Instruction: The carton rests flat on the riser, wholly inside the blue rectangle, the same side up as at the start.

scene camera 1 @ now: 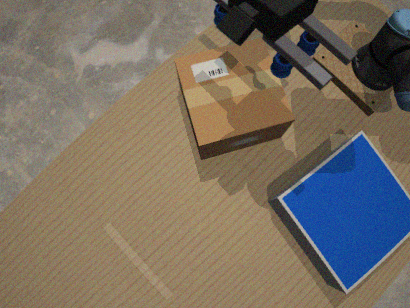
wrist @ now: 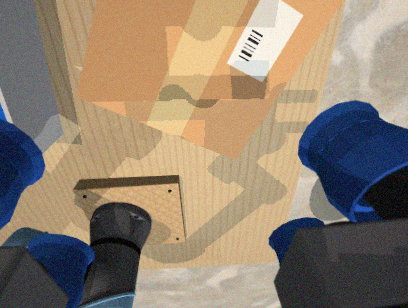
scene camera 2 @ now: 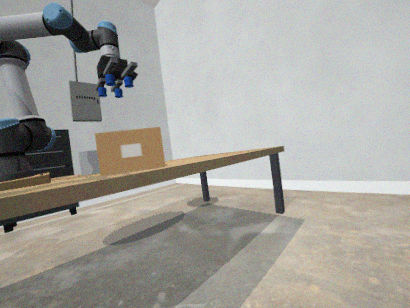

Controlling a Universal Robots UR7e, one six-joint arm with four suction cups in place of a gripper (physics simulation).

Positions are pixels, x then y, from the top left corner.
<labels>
suction head: holds nothing
a brown carton point(scene camera 1: 233, 100): on the table
a grey riser point(wrist: 36, 114): on the table
</labels>
